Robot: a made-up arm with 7 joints. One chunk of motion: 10 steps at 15 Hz.
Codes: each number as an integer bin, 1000 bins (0 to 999) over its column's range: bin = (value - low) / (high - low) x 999, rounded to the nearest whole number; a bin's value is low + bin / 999 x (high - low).
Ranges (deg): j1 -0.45..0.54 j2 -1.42..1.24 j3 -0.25..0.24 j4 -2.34..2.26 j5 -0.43..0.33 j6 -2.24..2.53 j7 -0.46..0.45
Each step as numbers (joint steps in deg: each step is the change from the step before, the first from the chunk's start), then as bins.
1 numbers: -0.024 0.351 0.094 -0.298 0.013 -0.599 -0.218
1 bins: 430 665 701 443 582 344 266
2 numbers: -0.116 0.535 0.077 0.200 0.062 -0.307 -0.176
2 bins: 337 734 667 552 647 405 312
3 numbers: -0.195 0.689 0.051 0.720 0.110 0.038 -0.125
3 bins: 257 792 614 665 710 477 368
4 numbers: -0.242 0.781 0.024 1.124 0.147 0.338 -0.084
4 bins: 210 827 559 752 758 540 413
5 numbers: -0.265 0.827 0.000 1.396 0.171 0.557 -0.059
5 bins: 187 844 510 811 790 586 440
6 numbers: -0.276 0.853 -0.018 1.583 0.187 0.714 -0.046
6 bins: 176 854 473 852 811 619 454
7 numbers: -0.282 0.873 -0.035 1.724 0.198 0.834 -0.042
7 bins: 170 861 438 883 825 644 459
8 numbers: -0.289 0.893 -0.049 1.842 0.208 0.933 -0.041
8 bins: 162 869 410 908 839 665 460
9 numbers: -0.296 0.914 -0.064 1.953 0.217 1.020 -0.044
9 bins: 155 877 379 932 850 683 457
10 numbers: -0.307 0.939 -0.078 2.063 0.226 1.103 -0.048
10 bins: 144 886 351 956 862 700 452
